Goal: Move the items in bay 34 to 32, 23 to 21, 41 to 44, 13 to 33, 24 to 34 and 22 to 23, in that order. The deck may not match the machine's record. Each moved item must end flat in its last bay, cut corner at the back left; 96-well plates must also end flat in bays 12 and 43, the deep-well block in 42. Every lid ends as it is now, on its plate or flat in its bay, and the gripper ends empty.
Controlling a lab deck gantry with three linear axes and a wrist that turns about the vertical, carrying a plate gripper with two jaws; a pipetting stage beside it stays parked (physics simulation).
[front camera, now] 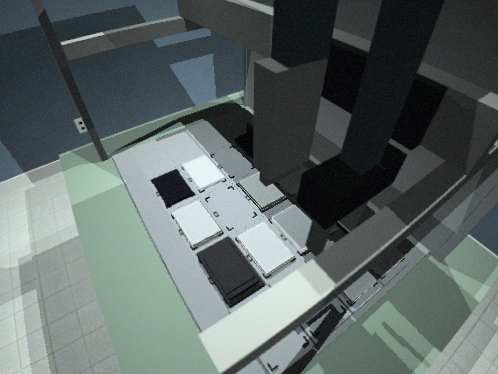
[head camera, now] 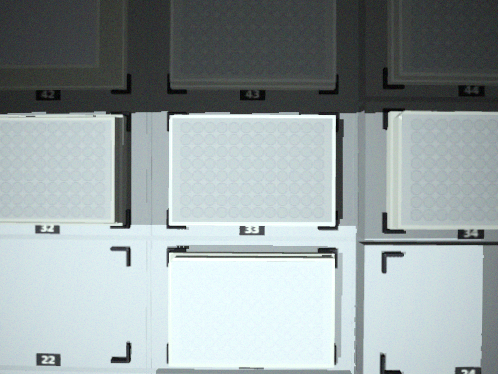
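Where they show: gripper, between the fingertips: [front camera: 329, 240]; robot's base, origin of its link: [front camera: 151, 181].
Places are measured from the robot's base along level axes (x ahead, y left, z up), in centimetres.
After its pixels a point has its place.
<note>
A white 96-well plate [front camera: 265, 247] {x 39.6, y 14.8, z 1.4 cm} [head camera: 251, 310] {x 39.2, y 15.2, z 1.4 cm} sits flat in bay 23. Bay 22 holds no plate. Another plate [front camera: 296, 227] {x 39.4, y 25.1, z 1.4 cm} [head camera: 251, 170] {x 39.1, y 25.7, z 1.4 cm} lies in bay 33. A plate [front camera: 260, 192] {x 24.1, y 24.5, z 1.4 cm} [head camera: 55, 170] {x 24.4, y 25.6, z 1.4 cm} lies in bay 32 and one [front camera: 360, 289] {x 61.0, y 25.0, z 2.9 cm} [head camera: 450, 172] {x 53.0, y 25.5, z 2.9 cm} in bay 34. Shadowed plates lie in bays 43 [head camera: 252, 40] {x 39.2, y 35.4, z 1.4 cm} and 44 [head camera: 450, 40] {x 53.0, y 34.8, z 2.9 cm}; the bay 42 block [head camera: 45, 30] {x 25.4, y 34.7, z 4.2 cm} shows in part. White plates also lie in bays 21 [front camera: 203, 172] {x 7.5, y 14.7, z 1.7 cm} and 12 [front camera: 196, 223] {x 23.6, y 4.1, z 1.4 cm}. The gripper jaws do not show; the cut corners are mostly too small to tell.
A black item [front camera: 172, 187] {x 7.1, y 4.2, z 0.8 cm} sits at the deck's left side. A dark stepped block [front camera: 230, 270] {x 40.5, y 4.2, z 2.4 cm} stands near bay 23. A grey vertical column [front camera: 287, 120] {x 41.8, y 15.2, z 38.6 cm} and a dark boxy stage [front camera: 350, 185] hang over the rear bays. A pale beam [front camera: 270, 320] {x 62.6, y -3.8, z 40.0 cm} crosses the foreground.
</note>
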